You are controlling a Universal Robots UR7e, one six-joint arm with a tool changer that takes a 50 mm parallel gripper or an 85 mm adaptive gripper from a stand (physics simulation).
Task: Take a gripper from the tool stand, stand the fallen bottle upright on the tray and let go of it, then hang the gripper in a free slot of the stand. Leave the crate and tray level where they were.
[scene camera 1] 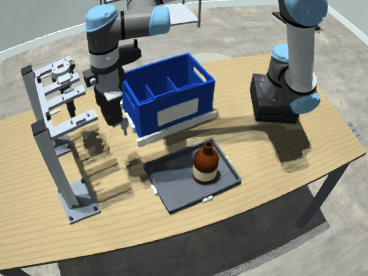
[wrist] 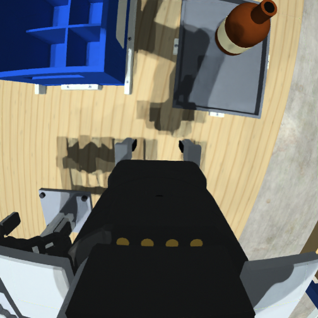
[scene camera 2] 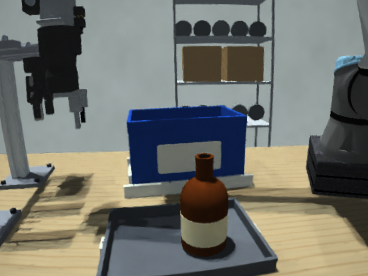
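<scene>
The brown bottle with a cream label stands upright on the grey tray, which lies flat. My gripper is on the arm, pointing down, open with nothing between its fingers. It is high above the table, beside the tool stand and well apart from the bottle. Another gripper hangs in the stand. The blue crate stands level. The stand's slots are partly hidden in scene camera 2.
White rails border the crate, close to my gripper's right in scene camera 1. The stand's arms reach toward my gripper. The arm's black base is at the right. A shelf unit stands behind the table.
</scene>
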